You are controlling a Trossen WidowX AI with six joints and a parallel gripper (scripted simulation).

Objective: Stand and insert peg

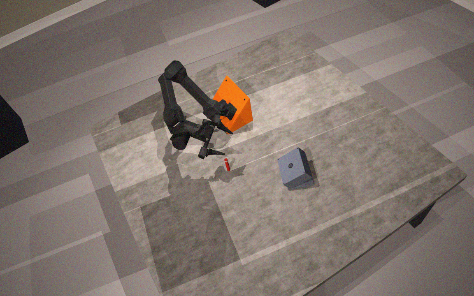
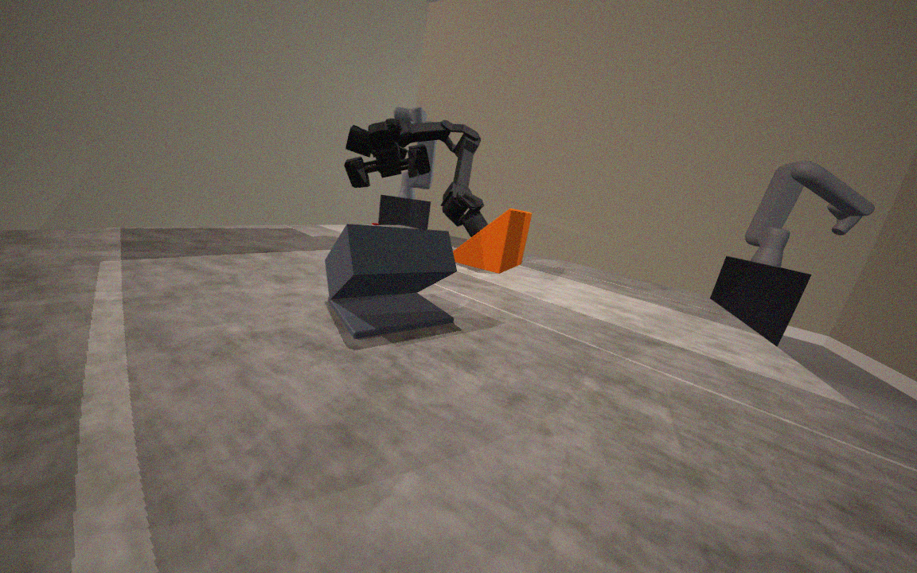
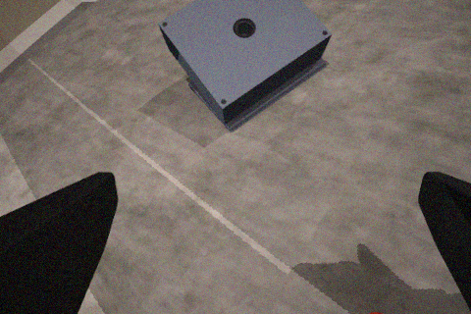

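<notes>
My gripper tip is now 12 cm above the red peg, 3 cm to the left of it and 1 cm past it. From my gripper tip the other things lie so: sloped panel 20 cm ahead, 18 cm to the left, 12 cm below.
</notes>
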